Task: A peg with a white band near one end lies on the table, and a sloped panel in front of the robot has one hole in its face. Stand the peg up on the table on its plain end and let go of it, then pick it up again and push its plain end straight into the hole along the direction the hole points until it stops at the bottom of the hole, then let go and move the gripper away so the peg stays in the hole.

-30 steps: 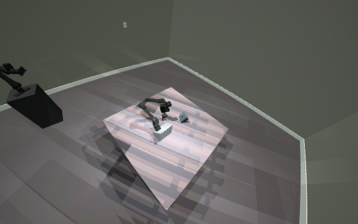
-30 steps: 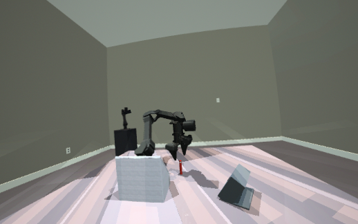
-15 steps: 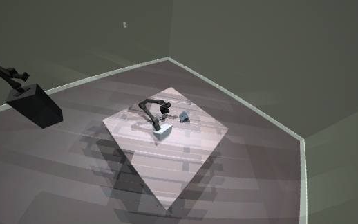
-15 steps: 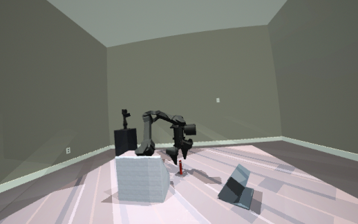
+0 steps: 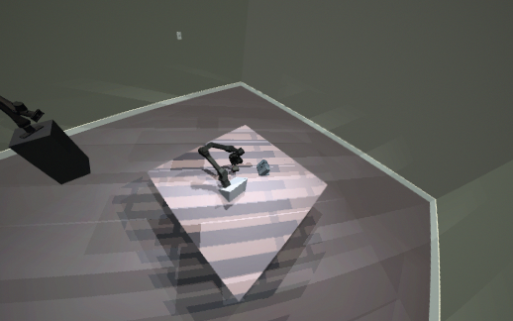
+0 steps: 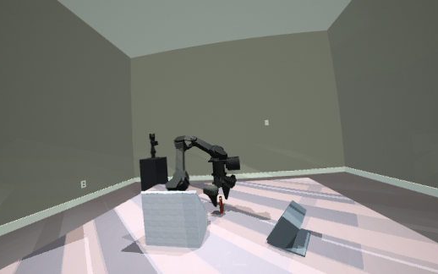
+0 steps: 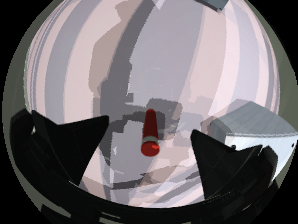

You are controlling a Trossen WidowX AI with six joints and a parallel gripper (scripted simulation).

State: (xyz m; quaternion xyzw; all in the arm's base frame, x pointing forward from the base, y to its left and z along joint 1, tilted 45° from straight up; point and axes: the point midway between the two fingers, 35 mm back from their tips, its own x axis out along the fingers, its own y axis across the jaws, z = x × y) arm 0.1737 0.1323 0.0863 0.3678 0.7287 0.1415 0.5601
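The panel is 260 mm ahead of my gripper tip and 160 mm to the right of it. From my gripper tip the other things lie so: red peg: 10 mm above.
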